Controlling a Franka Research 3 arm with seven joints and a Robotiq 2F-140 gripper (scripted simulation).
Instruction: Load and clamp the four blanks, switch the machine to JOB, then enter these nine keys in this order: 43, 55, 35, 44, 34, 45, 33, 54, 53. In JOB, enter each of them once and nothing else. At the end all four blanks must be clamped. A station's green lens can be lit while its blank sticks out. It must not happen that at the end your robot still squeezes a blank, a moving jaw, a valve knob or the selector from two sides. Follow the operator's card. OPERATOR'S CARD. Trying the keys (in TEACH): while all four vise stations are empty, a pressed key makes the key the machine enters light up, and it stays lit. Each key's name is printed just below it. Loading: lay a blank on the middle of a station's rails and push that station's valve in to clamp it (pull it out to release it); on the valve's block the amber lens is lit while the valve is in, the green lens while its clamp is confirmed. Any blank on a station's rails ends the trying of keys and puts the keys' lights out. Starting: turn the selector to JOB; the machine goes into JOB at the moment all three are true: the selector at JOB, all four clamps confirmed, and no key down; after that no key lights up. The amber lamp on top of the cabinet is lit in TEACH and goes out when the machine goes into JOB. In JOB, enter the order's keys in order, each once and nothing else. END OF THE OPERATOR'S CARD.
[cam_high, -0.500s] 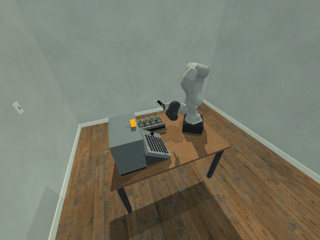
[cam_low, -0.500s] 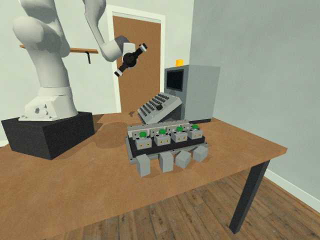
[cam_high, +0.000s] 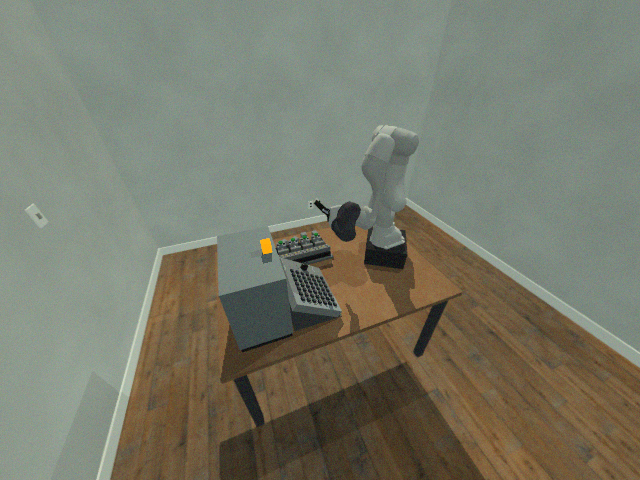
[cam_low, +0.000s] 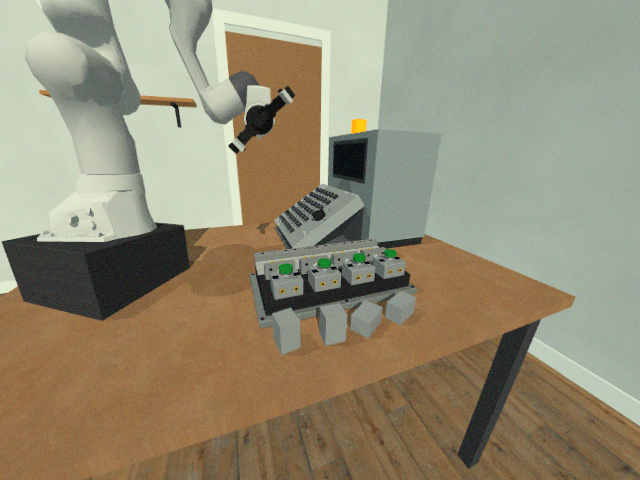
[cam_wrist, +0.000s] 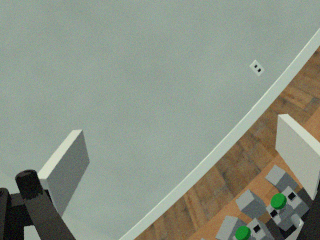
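My hand is 360 mm to the right of the key, 250 mm above it and 190 mm short of it. Round my hand: selector knob (260 mm below, 190 mm to the left, 180 mm ahead); then sloped keypad (310 mm to the left, 310 mm below, 190 mm ahead).
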